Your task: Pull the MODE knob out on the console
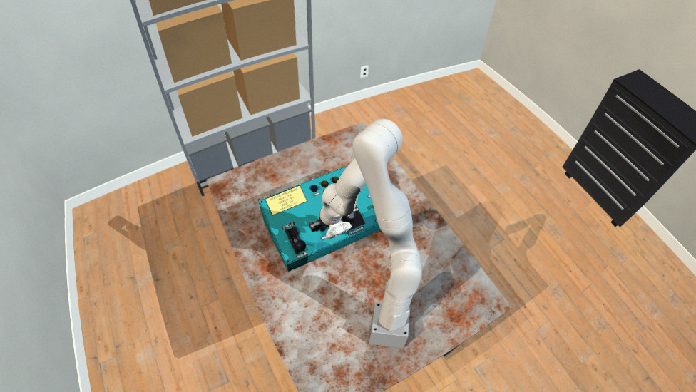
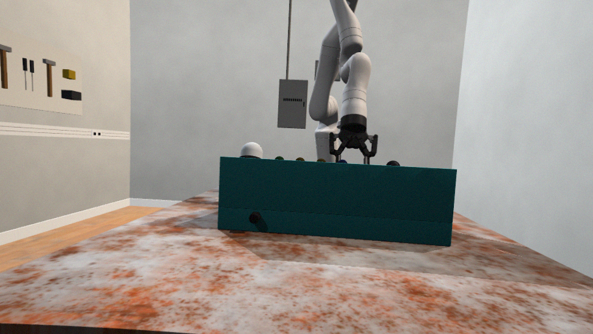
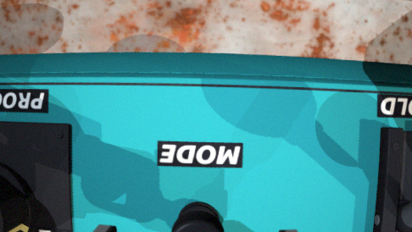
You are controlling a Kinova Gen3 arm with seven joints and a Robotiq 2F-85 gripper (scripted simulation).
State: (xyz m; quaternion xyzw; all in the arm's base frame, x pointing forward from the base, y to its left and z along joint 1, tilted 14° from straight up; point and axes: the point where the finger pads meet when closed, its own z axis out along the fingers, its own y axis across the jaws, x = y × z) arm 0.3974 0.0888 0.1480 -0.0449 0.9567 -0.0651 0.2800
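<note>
Now: the mode knob 20 mm ahead of my hand and 50 mm below it. The rest, counted from my hand: program dial 30 mm ahead, 110 mm to the right, 50 mm below; then hold lever 10 mm behind, 120 mm to the left, 30 mm below; then check switch 30 mm ahead, 240 mm to the right, 40 mm below.
</note>
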